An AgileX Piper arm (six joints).
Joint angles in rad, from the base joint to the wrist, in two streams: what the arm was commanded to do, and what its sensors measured. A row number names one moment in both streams.
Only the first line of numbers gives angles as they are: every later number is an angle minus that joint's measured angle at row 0.
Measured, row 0: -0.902 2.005 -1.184 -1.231 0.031 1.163
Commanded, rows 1 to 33: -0.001 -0.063 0.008 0.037 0.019 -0.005; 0.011 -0.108 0.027 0.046 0.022 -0.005; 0.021 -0.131 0.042 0.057 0.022 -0.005; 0.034 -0.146 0.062 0.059 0.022 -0.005; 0.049 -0.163 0.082 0.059 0.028 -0.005; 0.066 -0.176 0.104 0.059 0.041 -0.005; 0.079 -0.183 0.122 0.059 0.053 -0.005; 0.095 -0.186 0.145 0.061 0.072 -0.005; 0.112 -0.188 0.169 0.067 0.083 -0.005; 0.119 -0.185 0.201 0.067 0.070 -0.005; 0.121 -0.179 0.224 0.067 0.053 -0.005; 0.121 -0.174 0.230 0.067 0.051 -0.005; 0.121 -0.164 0.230 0.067 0.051 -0.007; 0.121 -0.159 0.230 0.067 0.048 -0.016; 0.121 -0.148 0.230 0.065 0.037 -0.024; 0.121 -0.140 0.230 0.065 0.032 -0.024; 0.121 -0.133 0.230 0.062 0.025 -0.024; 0.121 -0.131 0.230 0.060 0.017 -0.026; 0.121 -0.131 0.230 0.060 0.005 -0.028; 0.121 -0.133 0.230 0.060 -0.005 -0.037; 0.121 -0.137 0.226 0.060 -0.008 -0.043; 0.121 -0.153 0.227 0.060 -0.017 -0.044; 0.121 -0.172 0.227 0.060 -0.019 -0.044; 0.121 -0.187 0.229 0.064 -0.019 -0.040; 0.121 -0.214 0.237 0.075 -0.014 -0.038; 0.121 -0.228 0.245 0.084 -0.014 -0.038; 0.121 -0.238 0.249 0.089 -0.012 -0.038; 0.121 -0.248 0.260 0.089 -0.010 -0.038; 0.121 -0.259 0.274 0.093 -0.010 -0.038; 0.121 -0.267 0.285 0.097 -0.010 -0.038; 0.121 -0.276 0.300 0.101 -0.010 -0.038; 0.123 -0.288 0.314 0.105 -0.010 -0.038; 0.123 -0.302 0.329 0.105 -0.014 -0.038
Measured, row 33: 0.120 -0.257 0.278 0.099 -0.024 -0.033
